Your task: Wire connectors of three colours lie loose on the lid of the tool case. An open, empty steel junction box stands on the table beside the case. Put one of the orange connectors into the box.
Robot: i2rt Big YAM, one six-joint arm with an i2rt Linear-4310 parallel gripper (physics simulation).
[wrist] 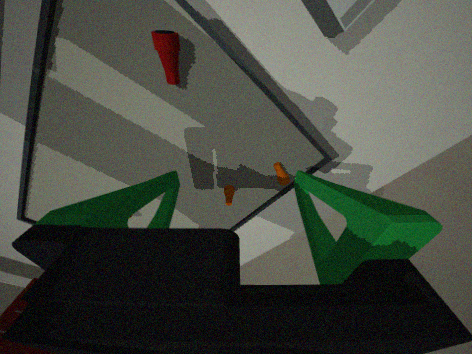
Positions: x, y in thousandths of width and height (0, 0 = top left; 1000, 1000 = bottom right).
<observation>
my gripper: 501, 501
red connector: 351, 120
tool case: 215, 332
</observation>
